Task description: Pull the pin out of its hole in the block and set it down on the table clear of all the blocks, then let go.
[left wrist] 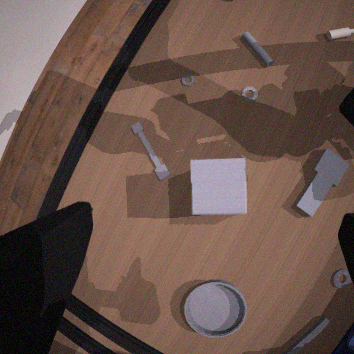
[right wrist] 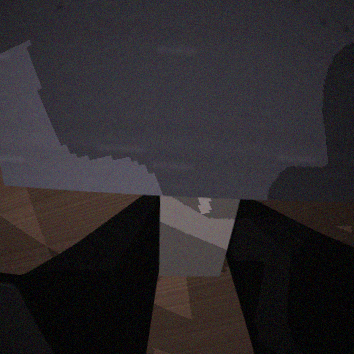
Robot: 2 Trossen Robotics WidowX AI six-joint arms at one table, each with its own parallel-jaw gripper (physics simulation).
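Frame: origin at the left arm's base, x back, y right, z up, level; millimetres.
Seen in the pictures: left gripper, fingertip midpoint: [left wrist: 223, 222]; right gripper, fingertip midpoint: [right wrist: 189, 203].
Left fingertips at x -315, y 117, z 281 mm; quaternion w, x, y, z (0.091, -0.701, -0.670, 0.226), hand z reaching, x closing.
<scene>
Offsets run from my left fingertips to a thing's top centre. "pt": to the spot under its first point.
In the right wrist view a large dark grey block @[pt dz -261, dx -145, dy +239 mm] [right wrist: 175, 100] fills the upper part. A pale, square-sided pin @[dz -282, dx -159, dy +216 mm] [right wrist: 192, 250] sticks out from its lower edge. My right gripper [right wrist: 189, 203] is shut on the pin, with one black finger against each side. How much of the pin is inside the block is hidden. My left gripper [left wrist: 223, 222] is open, high above the table, with nothing between its fingers. Below it in the left wrist view is a pale square block @[dz -241, dx -20, dy -21 mm] [left wrist: 218, 186]. I cannot tell whether the pin belongs to this block, as no pin shows there.
In the left wrist view a round dish @[dz -303, dx +158, dy -17 mm] [left wrist: 207, 307] stands near the bottom, and a stepped grey block @[dz -307, dx -32, dy +122 mm] [left wrist: 322, 182] lies at right. A grey bar with square ends @[dz -315, dx -73, dy -131 mm] [left wrist: 149, 150], a grey rod @[dz -307, dx -237, dy +30 mm] [left wrist: 258, 49], a white cylinder @[dz -305, dx -281, dy +178 mm] [left wrist: 340, 34] and several rings lie around. A black strip [left wrist: 100, 102] crosses at left.
</scene>
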